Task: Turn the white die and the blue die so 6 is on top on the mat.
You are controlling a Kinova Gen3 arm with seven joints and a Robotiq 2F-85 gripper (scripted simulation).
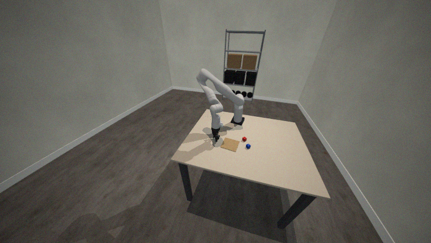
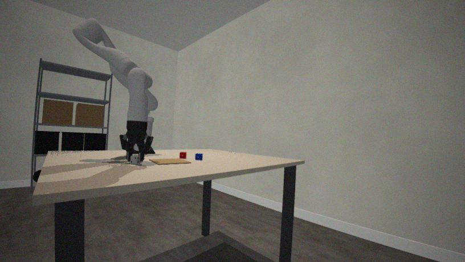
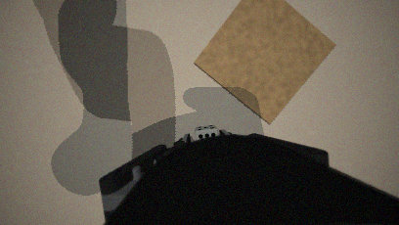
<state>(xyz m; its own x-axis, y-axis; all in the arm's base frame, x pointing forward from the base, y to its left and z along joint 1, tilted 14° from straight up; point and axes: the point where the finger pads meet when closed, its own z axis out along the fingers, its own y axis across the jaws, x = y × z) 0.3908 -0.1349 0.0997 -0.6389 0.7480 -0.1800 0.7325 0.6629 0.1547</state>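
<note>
Right now my hand is 1 cm above the white die. The rest, counted from my hand: tan mat 14 cm to the left, 2 cm below; then blue die 2 cm behind, 30 cm to the left, 1 cm below; then red die 10 cm behind, 26 cm to the left, 1 cm below.
</note>
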